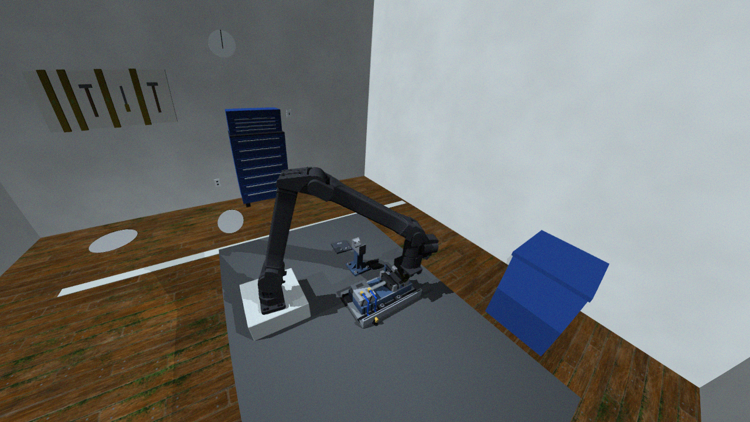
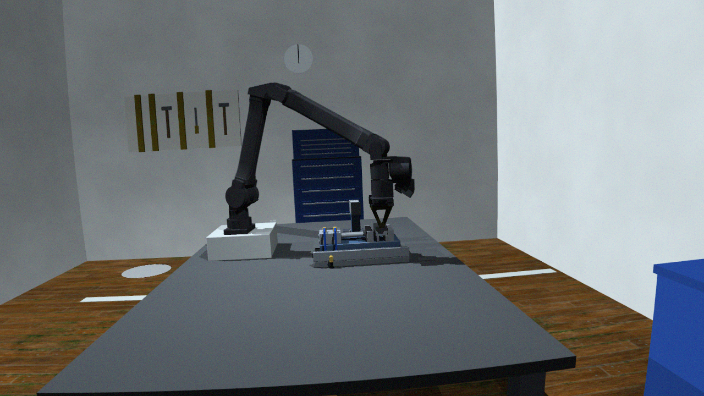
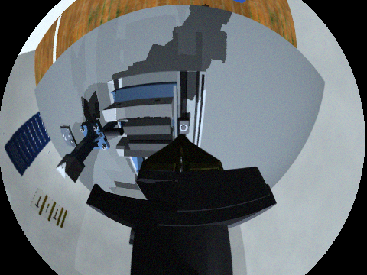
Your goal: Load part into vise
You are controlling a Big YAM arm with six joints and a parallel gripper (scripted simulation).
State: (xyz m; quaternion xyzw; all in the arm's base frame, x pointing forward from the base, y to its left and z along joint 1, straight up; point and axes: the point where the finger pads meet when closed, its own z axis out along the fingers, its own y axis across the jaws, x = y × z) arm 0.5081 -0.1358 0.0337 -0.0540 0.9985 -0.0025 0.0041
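My hand is 40 mm to the right of the part and 20 mm above it. From my hand the other things lie so: air cylinder 170 mm behind, 40 mm to the left, 40 mm below; then vise 80 mm below, 80 mm behind, 50 mm to the left.
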